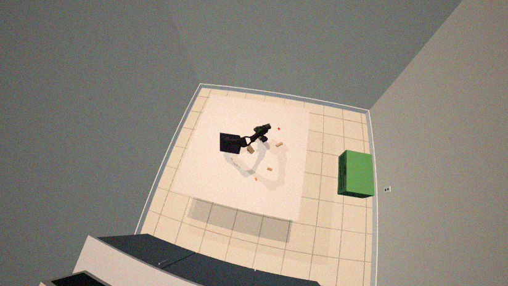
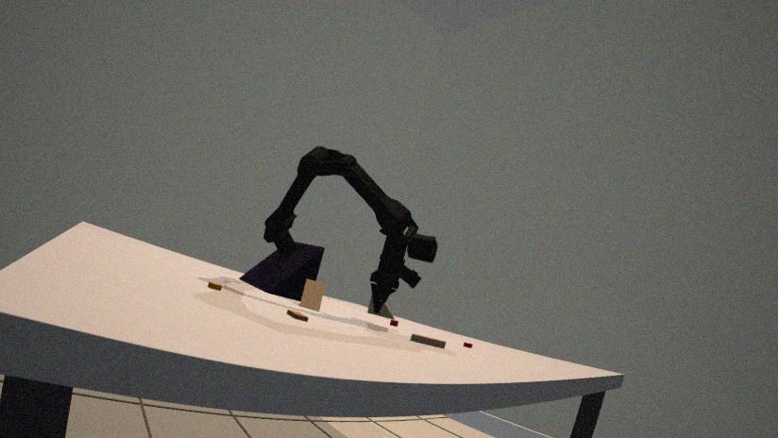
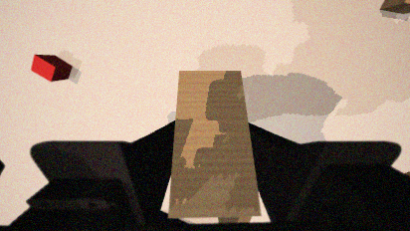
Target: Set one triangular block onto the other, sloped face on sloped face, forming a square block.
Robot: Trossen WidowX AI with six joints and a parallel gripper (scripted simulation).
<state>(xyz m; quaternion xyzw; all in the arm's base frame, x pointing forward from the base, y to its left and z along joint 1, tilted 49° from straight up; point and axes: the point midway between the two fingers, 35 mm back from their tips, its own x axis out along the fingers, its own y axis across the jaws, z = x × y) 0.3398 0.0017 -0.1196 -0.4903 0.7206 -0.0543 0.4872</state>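
My gripper tip is 1 cm below the triangular block. Round my gripper tip: flat tan block (21 cm ahead, 4 cm to the right, 2 cm below); small orange piece (45 cm to the right, 3 cm below, 1 cm ahead).
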